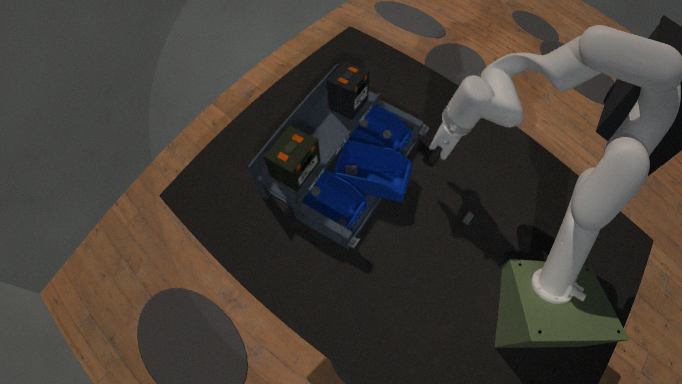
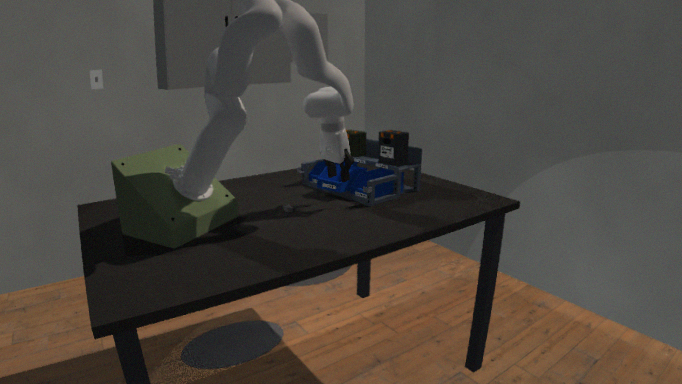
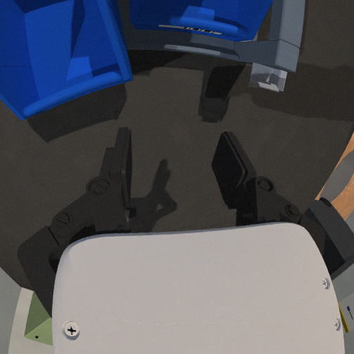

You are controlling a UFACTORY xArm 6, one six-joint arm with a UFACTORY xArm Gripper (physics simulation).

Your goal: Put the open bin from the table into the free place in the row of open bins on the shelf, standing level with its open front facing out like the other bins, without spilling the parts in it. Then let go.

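Frame: origin at the arm's base, x ahead, y left, z up, level; millimetres.
Seen in the pictures: gripper, fingertip midpoint: (image 1: pixel 432 154) (image 2: pixel 339 178); arm's base, link origin: (image 1: pixel 552 286) (image 2: pixel 192 185).
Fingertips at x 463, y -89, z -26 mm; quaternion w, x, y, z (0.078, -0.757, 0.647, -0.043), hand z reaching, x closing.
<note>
Offsets run from my fingertips to a thing's top centre. "spot": to the spot under its first point. Level surfaces: height alone.
The open blue bin @(spot: dx +95, dy +72, dz -63 mm) (image 1: pixel 384 162) (image 2: pixel 340 188) (image 3: pixel 55 50) sits in the middle of the row on the shelf @(spot: dx +90, dy +302, dz -75 mm) (image 1: pixel 325 228) (image 3: pixel 280 50). It is turned askew to its neighbours, and its front juts out past the shelf's front rail. It looks higher than the other bins; whether it is level is hard to tell. A grey part @(dx +148, dy +142, dz -62 mm) (image 1: pixel 351 170) lies inside towards its back. My gripper (image 1: pixel 433 155) (image 2: pixel 338 175) (image 3: pixel 174 146) is open and empty, above the table in front of the shelf, beside the jutting bin and apart from it.
Blue bins @(spot: dx +167, dy -33, dz -74 mm) (image 1: pixel 387 125) @(spot: dx +136, dy +228, dz -83 mm) (image 1: pixel 332 197) stand on both sides, with round grey parts. A black case @(dx +255, dy +31, dz +131 mm) (image 1: pixel 345 97) (image 2: pixel 393 147) and a green case @(dx +221, dy +259, dz +106 mm) (image 1: pixel 290 160) (image 2: pixel 357 142) stand on the upper level. A small grey piece @(dx -171, dy +37, dz -76 mm) (image 1: pixel 468 218) (image 2: pixel 287 208) lies on the table @(dz -91 mm) (image 1: pixel 400 285).
</note>
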